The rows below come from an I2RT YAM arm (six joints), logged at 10 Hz.
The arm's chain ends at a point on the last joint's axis. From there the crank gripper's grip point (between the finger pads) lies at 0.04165 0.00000 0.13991 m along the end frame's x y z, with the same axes.
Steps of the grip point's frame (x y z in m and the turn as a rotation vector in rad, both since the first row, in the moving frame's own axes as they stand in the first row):
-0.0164 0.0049 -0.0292 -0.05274 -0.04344 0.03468
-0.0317 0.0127 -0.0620 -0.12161 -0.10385 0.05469
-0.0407 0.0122 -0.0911 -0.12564 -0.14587 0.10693
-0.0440 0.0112 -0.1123 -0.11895 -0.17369 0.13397
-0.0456 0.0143 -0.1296 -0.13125 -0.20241 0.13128
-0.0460 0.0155 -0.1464 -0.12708 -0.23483 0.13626
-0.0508 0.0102 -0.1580 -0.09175 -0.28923 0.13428
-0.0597 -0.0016 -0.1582 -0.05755 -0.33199 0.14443
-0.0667 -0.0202 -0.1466 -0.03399 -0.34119 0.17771
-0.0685 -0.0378 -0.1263 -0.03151 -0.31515 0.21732
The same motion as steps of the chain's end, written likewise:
-0.0101 -0.0039 -0.0306 -0.05274 -0.04344 0.03468
-0.0165 -0.0064 -0.0644 -0.12161 -0.10385 0.05469
-0.0188 -0.0089 -0.0943 -0.12564 -0.14587 0.10693
-0.0178 -0.0096 -0.1160 -0.11895 -0.17369 0.13397
-0.0152 -0.0079 -0.1335 -0.13125 -0.20241 0.13128
-0.0109 -0.0060 -0.1507 -0.12708 -0.23483 0.13626
-0.0081 -0.0057 -0.1632 -0.09175 -0.28923 0.13428
-0.0110 -0.0124 -0.1637 -0.05755 -0.33199 0.14443
-0.0167 -0.0281 -0.1522 -0.03399 -0.34119 0.17771
-0.0220 -0.0464 -0.1320 -0.03151 -0.31515 0.21732

